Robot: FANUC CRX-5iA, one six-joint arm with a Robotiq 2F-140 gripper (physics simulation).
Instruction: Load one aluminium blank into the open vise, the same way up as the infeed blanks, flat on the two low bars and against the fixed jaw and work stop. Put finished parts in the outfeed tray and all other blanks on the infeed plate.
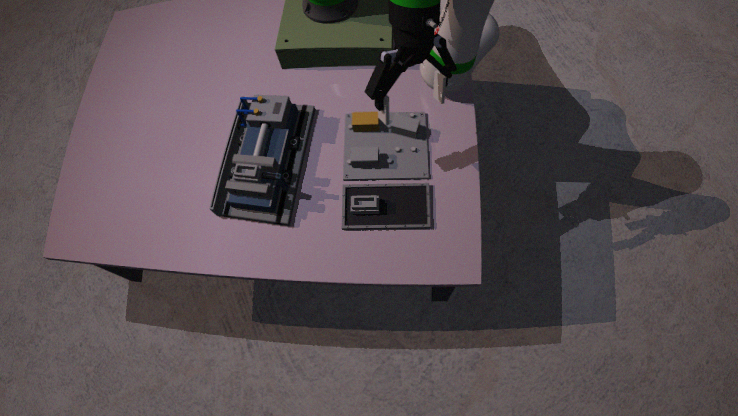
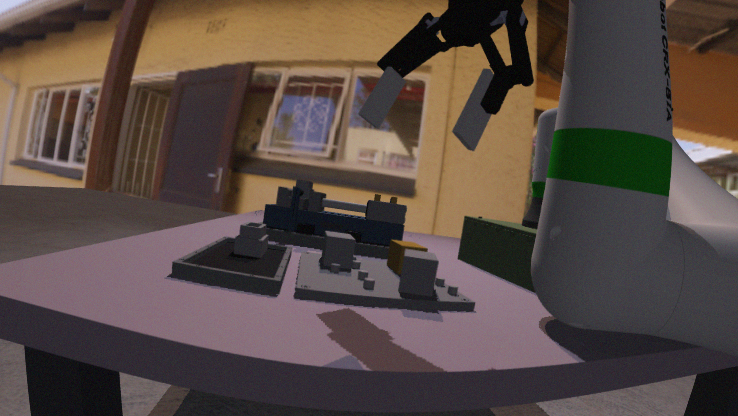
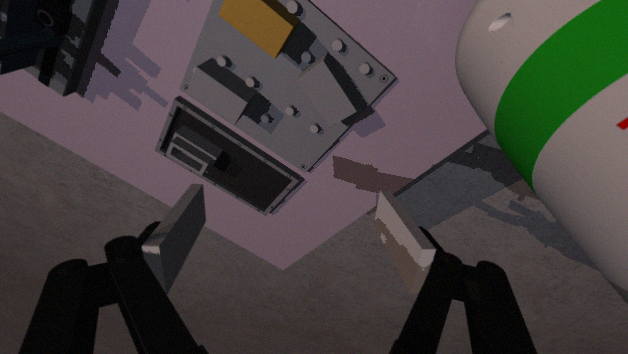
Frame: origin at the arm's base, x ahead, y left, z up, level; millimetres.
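Where they show: gripper, fingertip midpoint: (image 1: 412, 109) (image 2: 409, 129) (image 3: 293, 205); arm's base, origin of the base link: (image 1: 330, 4).
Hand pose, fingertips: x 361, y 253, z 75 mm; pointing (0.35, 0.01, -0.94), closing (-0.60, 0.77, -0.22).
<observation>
Each offset is from my fingertips to the centre of the thing.
My gripper (image 1: 412, 102) (image 2: 419, 129) (image 3: 293, 205) is open and empty, tilted, high above the table. A pocketed grey part {dx +150, dy -337, dz -69 mm} (image 1: 247, 176) (image 2: 303, 185) sits between the jaws of the vise {dx +79, dy -338, dz -116 mm} (image 1: 272, 110) (image 2: 335, 222) (image 3: 25, 47). On the infeed plate {dx +10, dy -60, dz -162 mm} (image 1: 408, 171) (image 2: 320, 281) (image 3: 286, 142) stand one grey blank {dx +56, dy -99, dz -140 mm} (image 1: 364, 153) (image 2: 339, 248) (image 3: 220, 95) near the tray side and another grey blank {dx -33, dy -19, dz -140 mm} (image 1: 404, 125) (image 2: 418, 273) (image 3: 327, 95), turned askew. A similar pocketed part {dx +164, dy -83, dz -143 mm} (image 1: 364, 208) (image 2: 250, 246) (image 3: 197, 145) lies in the outfeed tray (image 1: 430, 206) (image 2: 227, 284) (image 3: 240, 143).
An orange block {dx -34, dy -111, dz -140 mm} (image 1: 364, 121) (image 2: 396, 255) (image 3: 257, 25) stands on the infeed plate's rear corner, nearest the vise. Small pegs rise from the plate. The green robot base (image 1: 330, 56) (image 2: 496, 253) stands behind, and the white arm (image 2: 604, 232) (image 3: 560, 150) rises at the right.
</observation>
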